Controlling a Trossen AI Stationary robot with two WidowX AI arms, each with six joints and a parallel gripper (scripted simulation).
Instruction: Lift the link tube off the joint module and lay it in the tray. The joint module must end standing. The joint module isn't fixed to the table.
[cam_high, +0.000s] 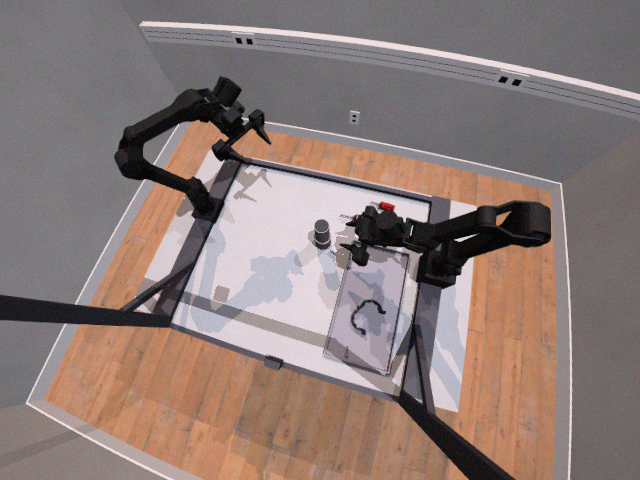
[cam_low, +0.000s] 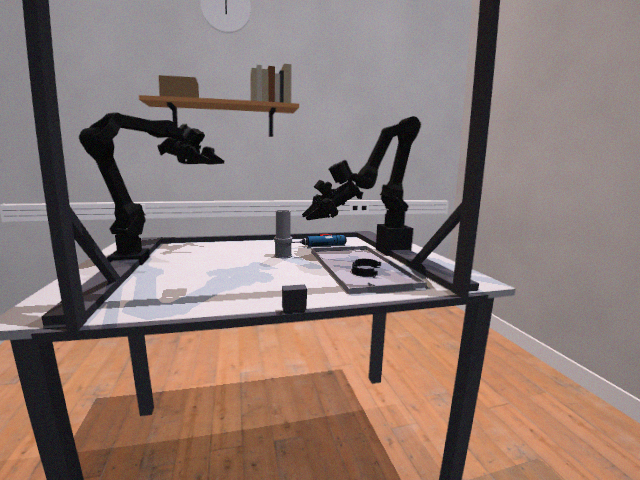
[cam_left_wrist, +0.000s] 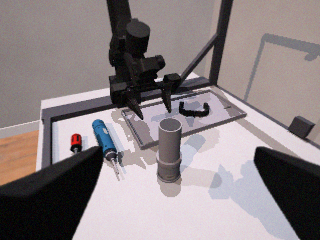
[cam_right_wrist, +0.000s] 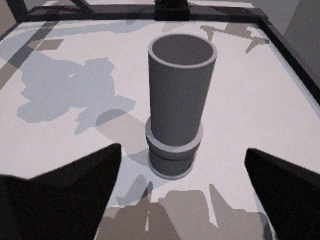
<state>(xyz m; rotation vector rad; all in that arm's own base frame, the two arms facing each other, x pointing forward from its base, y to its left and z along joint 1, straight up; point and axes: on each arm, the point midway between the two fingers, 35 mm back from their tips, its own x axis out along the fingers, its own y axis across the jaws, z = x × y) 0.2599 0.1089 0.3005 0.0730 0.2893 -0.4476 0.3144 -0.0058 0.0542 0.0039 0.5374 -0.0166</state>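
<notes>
The grey link tube lies 10 mm behind my right hand, 100 mm to the left of it and 40 mm below it. Round my right hand: grey joint module: 100 mm to the left, 120 mm below; then small red tool: 210 mm ahead, 80 mm to the right, 140 mm below; then tray: 170 mm behind, 120 mm to the right, 150 mm below.
</notes>
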